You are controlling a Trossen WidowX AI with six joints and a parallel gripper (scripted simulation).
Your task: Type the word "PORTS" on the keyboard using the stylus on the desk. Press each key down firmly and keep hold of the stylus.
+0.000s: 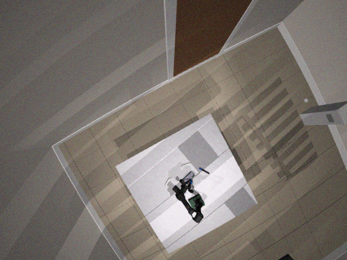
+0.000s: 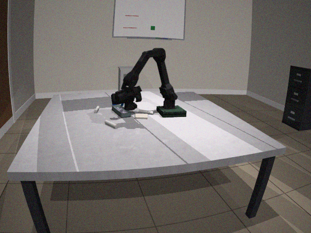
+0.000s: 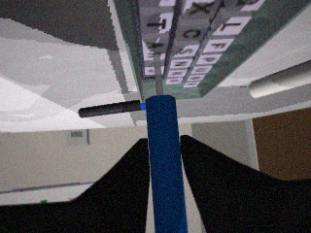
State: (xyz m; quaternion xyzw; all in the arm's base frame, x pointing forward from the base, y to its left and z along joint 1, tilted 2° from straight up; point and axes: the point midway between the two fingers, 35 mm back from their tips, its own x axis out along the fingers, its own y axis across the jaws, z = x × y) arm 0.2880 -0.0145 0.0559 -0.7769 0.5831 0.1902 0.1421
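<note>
My gripper tip is now 120 mm to the right of the cream box, 110 mm past it and 60 mm above it. The rest, counted from my gripper tip: black pen: 180 mm to the right, 60 mm below, 20 mm ahead; then blue stylus: 10 mm below.
</note>
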